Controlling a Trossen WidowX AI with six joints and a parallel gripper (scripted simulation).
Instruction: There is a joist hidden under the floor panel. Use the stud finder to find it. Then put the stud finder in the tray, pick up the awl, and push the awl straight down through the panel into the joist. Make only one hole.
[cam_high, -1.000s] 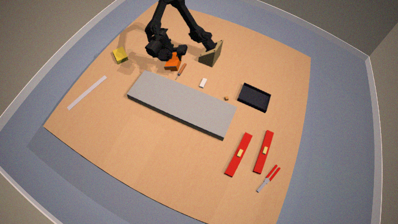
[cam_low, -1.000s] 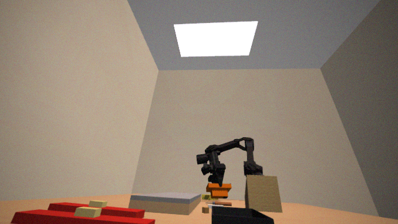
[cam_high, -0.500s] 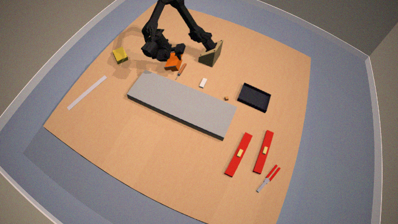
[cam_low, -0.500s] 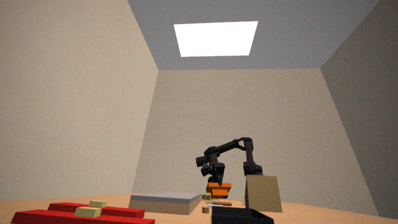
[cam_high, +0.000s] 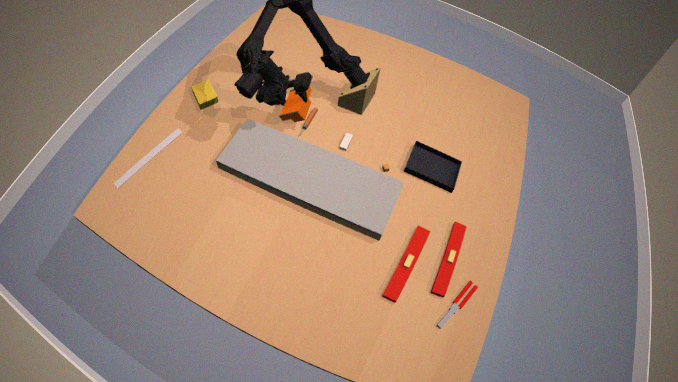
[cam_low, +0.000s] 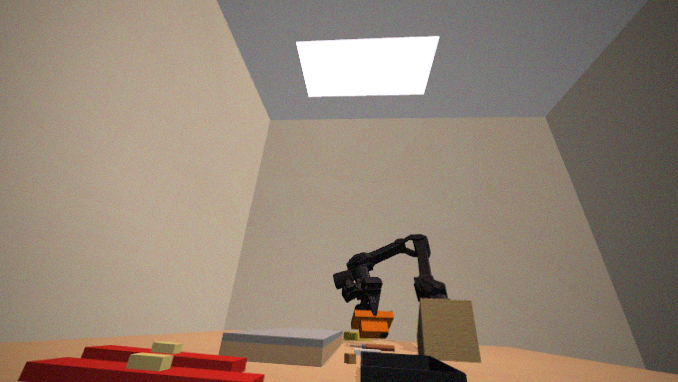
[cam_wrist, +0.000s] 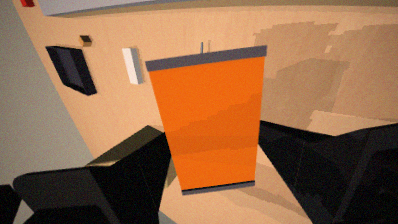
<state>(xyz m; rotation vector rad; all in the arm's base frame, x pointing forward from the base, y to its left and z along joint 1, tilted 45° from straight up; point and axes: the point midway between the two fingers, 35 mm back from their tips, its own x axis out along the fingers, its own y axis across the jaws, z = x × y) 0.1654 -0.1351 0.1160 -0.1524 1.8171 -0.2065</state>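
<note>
Right now the awl is 6 cm below my gripper tip, 4 cm to the left of it and 2 cm ahead of it. Round my gripper tip: white block 18 cm to the left, 6 cm below, 4 cm ahead; then square indicator 3 cm below, 3 cm behind, 2 cm to the left; then orange stud finder 2 cm below, 2 cm behind, 1 cm to the left.
</note>
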